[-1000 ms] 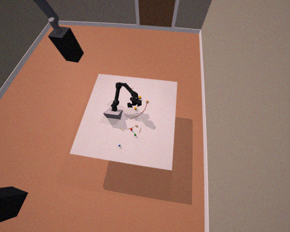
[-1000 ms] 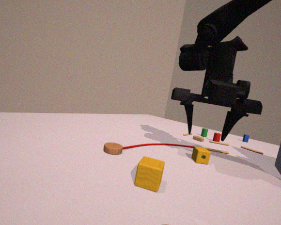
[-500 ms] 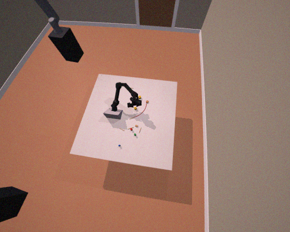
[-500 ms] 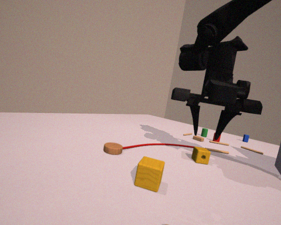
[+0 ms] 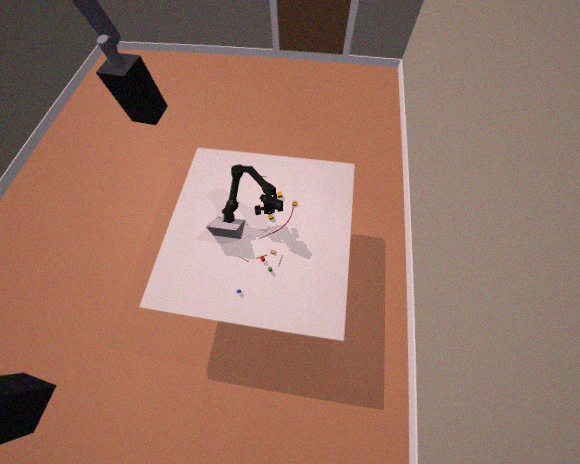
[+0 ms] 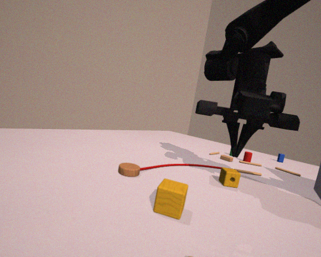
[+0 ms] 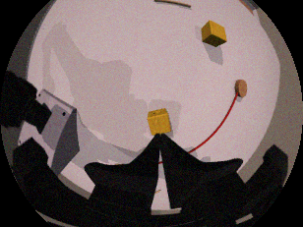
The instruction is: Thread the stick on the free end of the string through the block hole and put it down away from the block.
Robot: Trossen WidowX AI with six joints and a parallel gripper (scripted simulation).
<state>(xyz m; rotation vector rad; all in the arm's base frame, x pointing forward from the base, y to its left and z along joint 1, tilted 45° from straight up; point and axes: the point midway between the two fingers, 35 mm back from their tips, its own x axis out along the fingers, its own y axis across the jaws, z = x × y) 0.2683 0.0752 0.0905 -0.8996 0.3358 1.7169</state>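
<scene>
The thin wooden stick lies 14 cm to the right of my gripper tip, 6 cm below it and 1 cm ahead of it. Also, from my gripper tip: short wooden piece (25 cm to the right, 9 cm ahead, 5 cm below); yellow block (19 cm to the left, 4 cm below, 2 cm ahead); round wooden button (15 cm to the left, 14 cm ahead, 5 cm below).
</scene>
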